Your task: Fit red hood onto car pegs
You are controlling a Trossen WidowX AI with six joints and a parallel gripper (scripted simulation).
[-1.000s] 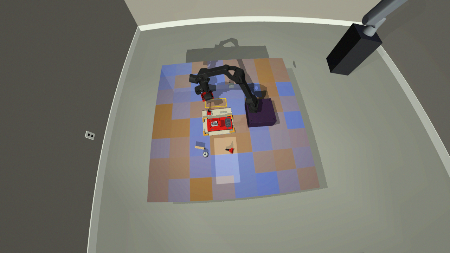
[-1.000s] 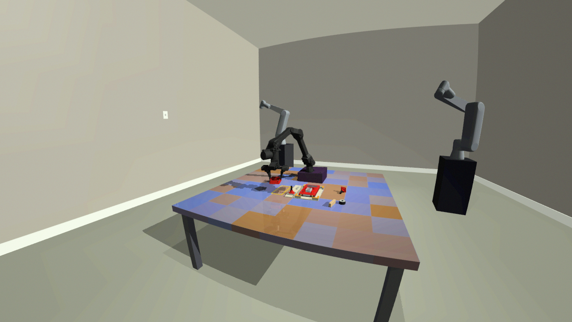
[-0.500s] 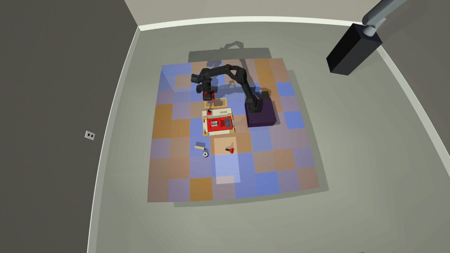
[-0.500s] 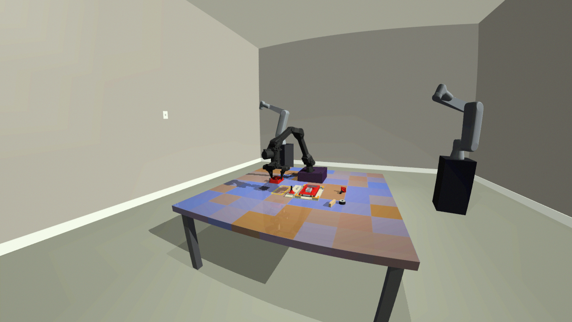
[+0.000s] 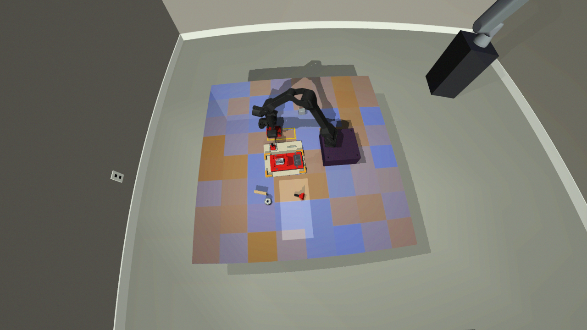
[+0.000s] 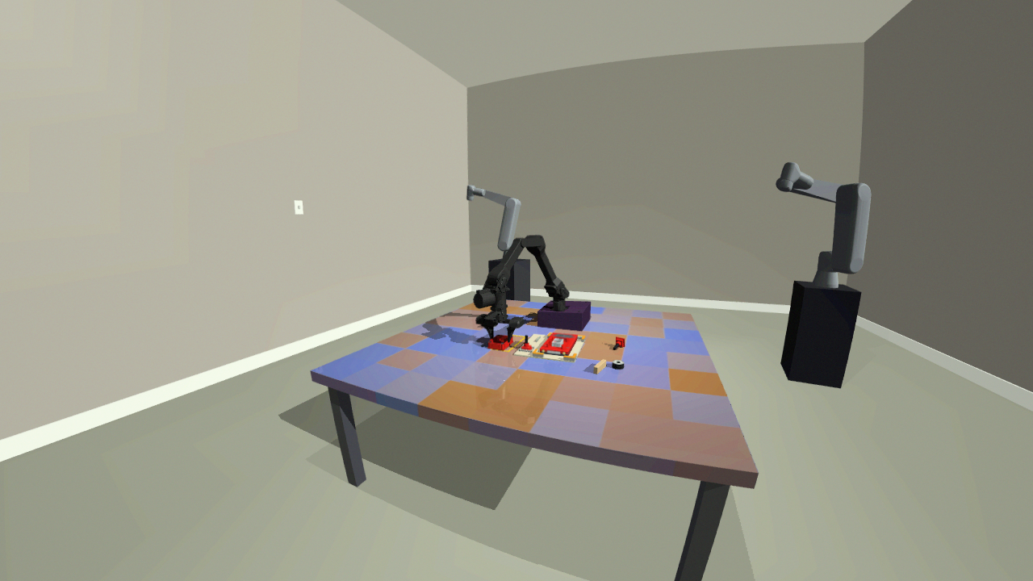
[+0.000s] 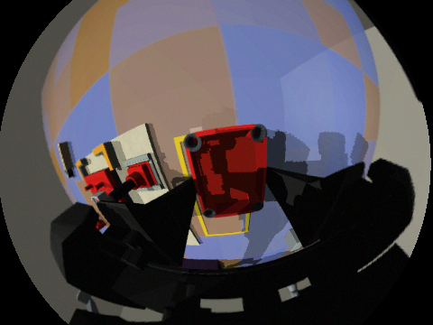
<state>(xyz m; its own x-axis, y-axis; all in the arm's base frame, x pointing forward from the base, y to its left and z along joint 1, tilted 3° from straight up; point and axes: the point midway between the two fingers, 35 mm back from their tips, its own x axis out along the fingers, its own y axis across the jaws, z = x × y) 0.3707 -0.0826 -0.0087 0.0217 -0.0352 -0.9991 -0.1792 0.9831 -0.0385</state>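
Now: gripper tip 10 mm above the red hood. From my gripper tip the other things lie so: wooden block: 420 mm to the left, 20 mm ahead, 10 mm below; then grey engine block: 220 mm to the left, 70 mm behind; then cream jig: 200 mm to the left, 90 mm behind, 10 mm below.
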